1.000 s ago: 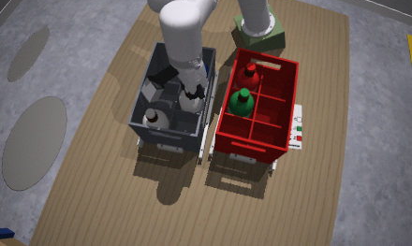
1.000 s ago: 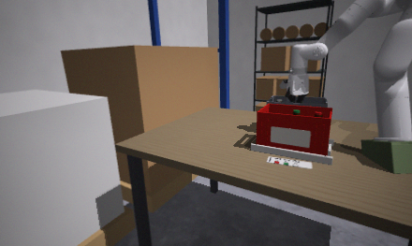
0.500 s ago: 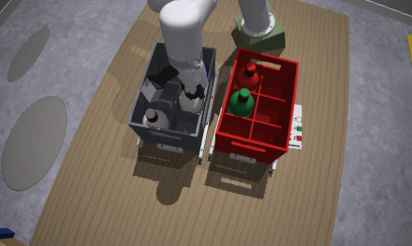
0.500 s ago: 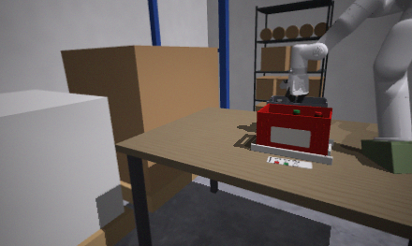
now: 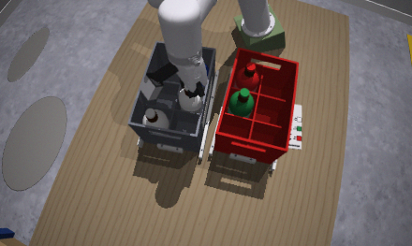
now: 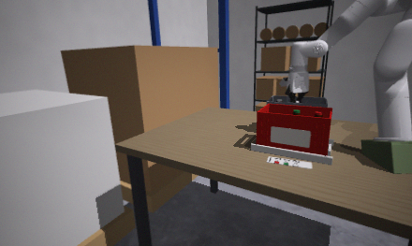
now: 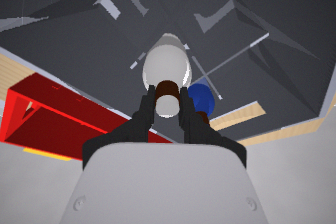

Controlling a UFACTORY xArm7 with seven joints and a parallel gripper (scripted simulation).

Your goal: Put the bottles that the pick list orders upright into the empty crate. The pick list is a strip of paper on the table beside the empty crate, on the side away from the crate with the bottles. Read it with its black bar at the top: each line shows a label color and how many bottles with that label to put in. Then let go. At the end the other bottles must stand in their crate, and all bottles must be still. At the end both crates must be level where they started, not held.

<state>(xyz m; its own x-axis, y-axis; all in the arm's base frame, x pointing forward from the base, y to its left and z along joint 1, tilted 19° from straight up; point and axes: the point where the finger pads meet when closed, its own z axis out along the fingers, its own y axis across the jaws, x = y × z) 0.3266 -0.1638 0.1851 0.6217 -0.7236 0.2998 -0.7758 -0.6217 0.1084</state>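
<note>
My hand is 9 cm above the grey crate and 4 cm to the left of it. From my hand the other things lie so: green bottle (15 cm to the left, 8 cm below); red-label bottle (17 cm to the left, 8 cm below, 8 cm behind); blue-label bottle (9 cm behind, 8 cm below, 1 cm to the left).
</note>
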